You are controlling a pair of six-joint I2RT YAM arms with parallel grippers.
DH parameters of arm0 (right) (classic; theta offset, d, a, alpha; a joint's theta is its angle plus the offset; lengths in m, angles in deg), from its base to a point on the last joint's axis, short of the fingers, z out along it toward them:
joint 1: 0 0.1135 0.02 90
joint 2: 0 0 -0.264 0
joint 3: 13.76 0 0.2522 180
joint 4: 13.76 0 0.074 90
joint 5: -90 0 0 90
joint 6: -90 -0.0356 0 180
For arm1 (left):
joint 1: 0 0.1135 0.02 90
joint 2: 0 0 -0.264 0
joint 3: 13.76 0 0.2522 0
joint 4: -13.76 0 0.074 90
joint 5: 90 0 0 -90
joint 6: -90 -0.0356 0 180
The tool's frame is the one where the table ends.
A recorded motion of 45 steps. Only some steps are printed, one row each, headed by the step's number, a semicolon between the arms.
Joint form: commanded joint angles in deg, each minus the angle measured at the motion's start. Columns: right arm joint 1, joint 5, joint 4, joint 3, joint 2, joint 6; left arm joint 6, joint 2, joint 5, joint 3, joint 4, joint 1.
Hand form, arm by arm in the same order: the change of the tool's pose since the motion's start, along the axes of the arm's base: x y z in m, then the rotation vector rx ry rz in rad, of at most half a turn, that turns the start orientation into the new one. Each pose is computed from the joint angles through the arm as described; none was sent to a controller.
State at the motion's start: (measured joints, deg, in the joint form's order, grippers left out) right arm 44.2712 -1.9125 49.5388 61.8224 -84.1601 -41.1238; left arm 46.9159 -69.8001 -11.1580 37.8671 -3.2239 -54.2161
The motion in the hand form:
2: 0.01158 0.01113 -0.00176 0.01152 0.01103 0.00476; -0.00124 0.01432 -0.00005 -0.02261 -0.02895 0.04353
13: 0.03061 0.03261 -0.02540 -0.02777 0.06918 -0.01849; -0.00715 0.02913 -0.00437 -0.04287 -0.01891 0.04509
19: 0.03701 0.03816 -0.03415 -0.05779 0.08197 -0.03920; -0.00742 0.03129 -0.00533 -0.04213 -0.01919 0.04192
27: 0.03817 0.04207 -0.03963 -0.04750 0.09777 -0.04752; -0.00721 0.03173 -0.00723 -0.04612 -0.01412 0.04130
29: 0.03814 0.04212 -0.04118 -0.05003 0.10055 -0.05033; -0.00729 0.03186 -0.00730 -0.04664 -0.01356 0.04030
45: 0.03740 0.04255 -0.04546 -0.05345 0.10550 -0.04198; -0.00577 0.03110 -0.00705 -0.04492 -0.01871 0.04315
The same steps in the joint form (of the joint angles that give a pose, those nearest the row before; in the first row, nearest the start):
2: -0.14 1.00 -0.68 2.92 -3.59 0.11; 0.06 3.50 -1.08 -2.85 1.36 1.57
13: 0.22 1.22 -1.34 6.98 -12.30 -1.68; 0.35 7.55 0.60 -6.17 1.17 2.89
19: 0.23 0.23 -1.00 8.47 -15.23 -2.63; 0.03 8.02 1.03 -6.64 1.20 3.24
27: 0.48 1.08 -1.82 8.58 -16.39 -3.61; 0.23 7.91 1.40 -7.02 1.66 3.41
29: 0.50 1.05 -1.91 8.45 -16.57 -3.78; 0.22 7.95 1.49 -7.06 1.66 3.43
45: 0.62 1.22 -2.50 7.88 -16.91 -3.45; -0.01 7.53 1.31 -6.85 2.02 3.57

